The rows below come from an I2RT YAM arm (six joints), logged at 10 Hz.
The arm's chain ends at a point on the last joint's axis. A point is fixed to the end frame.
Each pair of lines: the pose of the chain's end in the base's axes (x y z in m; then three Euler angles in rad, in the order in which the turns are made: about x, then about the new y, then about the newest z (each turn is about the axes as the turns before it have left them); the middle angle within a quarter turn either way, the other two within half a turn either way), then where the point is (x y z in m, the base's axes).
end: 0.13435 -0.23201 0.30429 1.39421 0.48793 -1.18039
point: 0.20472 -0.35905 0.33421
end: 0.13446 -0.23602 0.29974 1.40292 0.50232 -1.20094
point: 0.20682 -0.36224 0.32835
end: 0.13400 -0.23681 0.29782 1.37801 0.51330 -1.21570
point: 0.20787 -0.36144 0.32938
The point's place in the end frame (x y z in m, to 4 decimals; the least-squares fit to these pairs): -0.0062 0.0037 0.1481
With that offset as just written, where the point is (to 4 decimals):
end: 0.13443 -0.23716 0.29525 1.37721 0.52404 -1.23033
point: 0.2098 -0.3609 0.3267
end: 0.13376 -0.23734 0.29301 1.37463 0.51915 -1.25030
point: 0.2086 -0.3613 0.3248
